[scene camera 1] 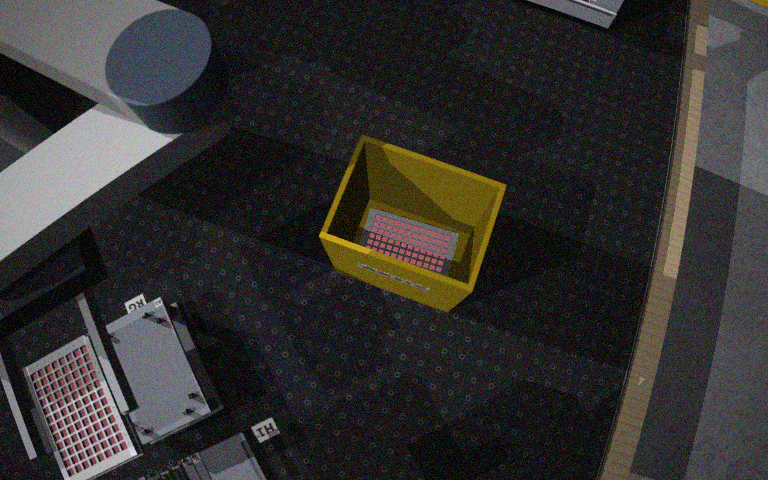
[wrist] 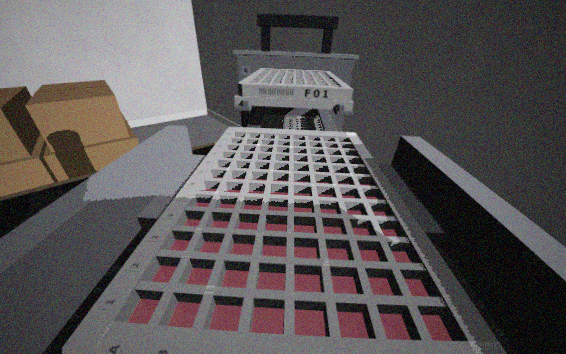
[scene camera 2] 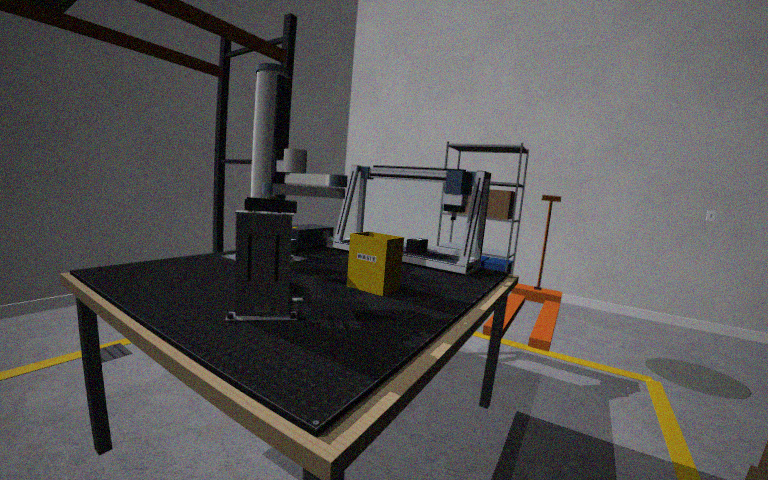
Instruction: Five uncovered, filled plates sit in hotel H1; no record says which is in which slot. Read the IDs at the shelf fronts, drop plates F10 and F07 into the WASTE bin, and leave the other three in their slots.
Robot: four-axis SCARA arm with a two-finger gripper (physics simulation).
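Places are measured from the arm's base along level axes (x ahead, y left, z up), in centimetres.
Pixels of known places: gripper, fingertip midpoint: [scene camera 1: 83, 434] [wrist: 291, 150]; arm's base, origin of the base link: [scene camera 1: 52, 118].
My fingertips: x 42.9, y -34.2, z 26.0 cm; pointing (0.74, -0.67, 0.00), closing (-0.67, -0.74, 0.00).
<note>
Ahead of a thing's pixels: the offset from my fingertips to its top centre.
My gripper [scene camera 1: 79, 433] [wrist: 291, 150] is shut on a filled plate {dx -1.8, dy +1.6, dz -0.3 cm} [scene camera 1: 84, 404] [wrist: 305, 260] with red wells, held level and uncovered; its ID cannot be read. It does not show in scene camera 2. In the wrist view, hotel H1 [wrist: 295, 60] [scene camera 1: 232, 458] stands beyond the held plate, apart from it. Plate F01 {dx +9.2, dy -8.6, dz +1.9 cm} [wrist: 300, 96] sits at the slot marked 4; the 6 mark shows above it. A partly hidden plate {dx +9.2, dy -8.6, dz -3.7 cm} [wrist: 304, 122] shows lower down. The yellow WASTE bin {dx +21.7, dy +31.6, dz -4.7 cm} [scene camera 1: 436, 172] [scene camera 2: 365, 274] holds a red-welled plate {dx +21.6, dy +31.6, dz -22.7 cm} [scene camera 1: 410, 240] flat on its floor.
A grey stand [scene camera 1: 158, 373] labelled RG is right beside the held plate in scene camera 1. The arm [scene camera 1: 73, 39] [scene camera 2: 263, 135] reaches over the table. A gantry machine [scene camera 2: 478, 223] stands behind the bin. Cardboard boxes [wrist: 80, 115] show at left in the wrist view.
</note>
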